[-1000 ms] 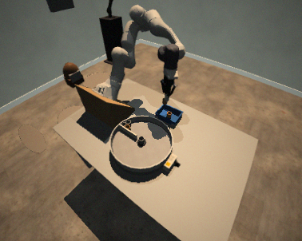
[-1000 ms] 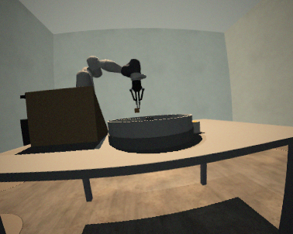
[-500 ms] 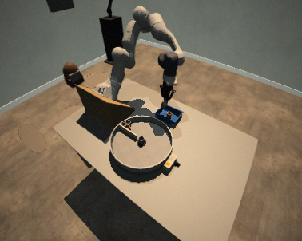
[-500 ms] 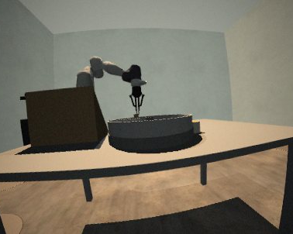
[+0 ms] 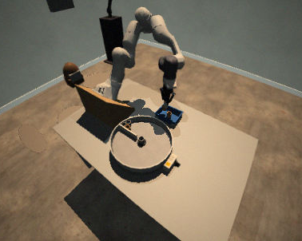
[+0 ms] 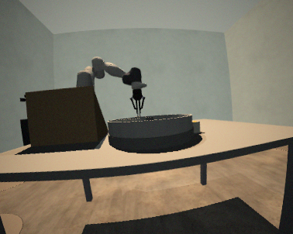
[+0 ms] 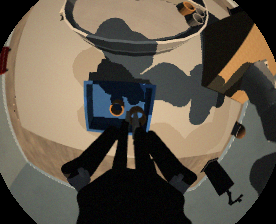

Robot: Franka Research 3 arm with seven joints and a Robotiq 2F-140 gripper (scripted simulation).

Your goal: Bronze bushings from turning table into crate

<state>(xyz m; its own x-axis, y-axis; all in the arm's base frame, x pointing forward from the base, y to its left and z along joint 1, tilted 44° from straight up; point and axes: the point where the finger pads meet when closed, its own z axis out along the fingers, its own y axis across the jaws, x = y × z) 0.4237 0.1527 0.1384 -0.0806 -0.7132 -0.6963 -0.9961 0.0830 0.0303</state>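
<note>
Right now my hand is 90 mm above the blue crate and 40 mm short of it. Round my hand: round grey turning table: 370 mm to the right, 70 mm below, 10 mm ahead.
</note>
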